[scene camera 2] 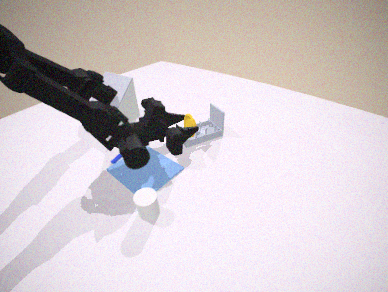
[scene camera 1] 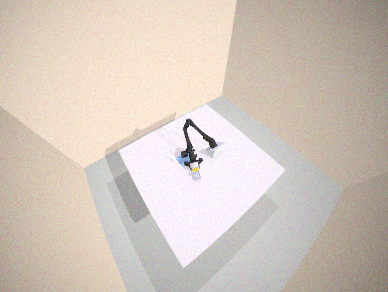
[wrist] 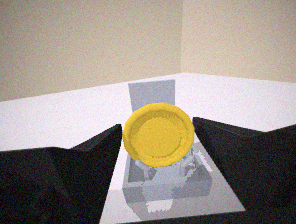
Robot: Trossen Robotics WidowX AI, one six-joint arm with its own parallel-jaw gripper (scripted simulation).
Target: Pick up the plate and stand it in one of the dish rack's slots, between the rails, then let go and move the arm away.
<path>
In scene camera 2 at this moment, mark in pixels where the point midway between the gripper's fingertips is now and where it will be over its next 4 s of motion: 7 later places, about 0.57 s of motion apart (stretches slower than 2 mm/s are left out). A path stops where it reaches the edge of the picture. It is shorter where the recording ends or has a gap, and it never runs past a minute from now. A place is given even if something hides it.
My gripper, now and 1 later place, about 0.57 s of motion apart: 192, 122; 193, 94
</path>
